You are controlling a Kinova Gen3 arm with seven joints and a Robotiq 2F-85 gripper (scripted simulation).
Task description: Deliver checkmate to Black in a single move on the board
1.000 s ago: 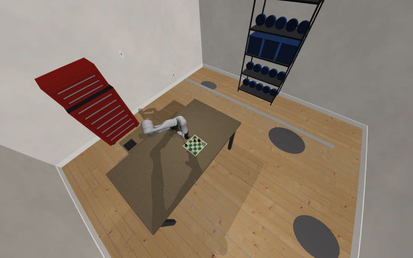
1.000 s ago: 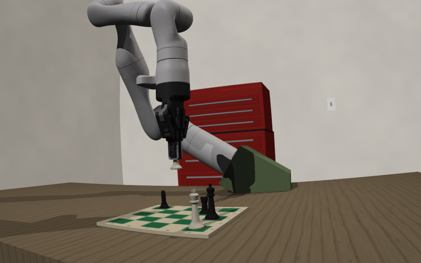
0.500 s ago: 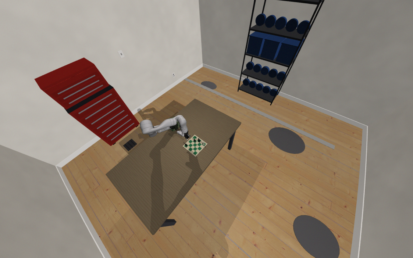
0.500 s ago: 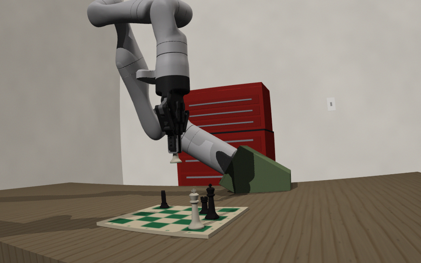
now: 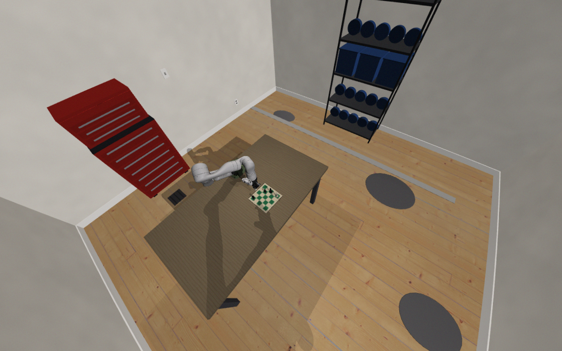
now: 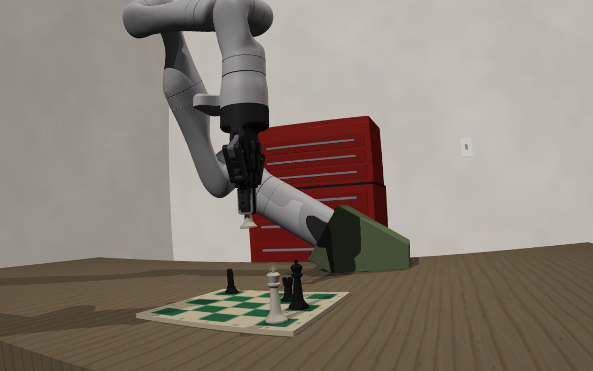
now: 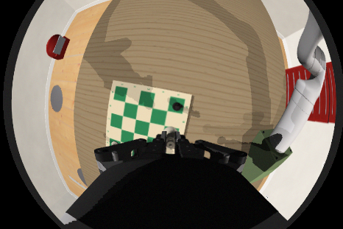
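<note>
The white king is 15 cm ahead of my hand, 11 cm below it and 10 cm to the left of it. The rest, counted from my hand: white queen 1 cm below; then black bishop 13 cm below, 4 cm to the right, 1 cm behind; then black rook 13 cm below, 7 cm to the left, 3 cm ahead.
</note>
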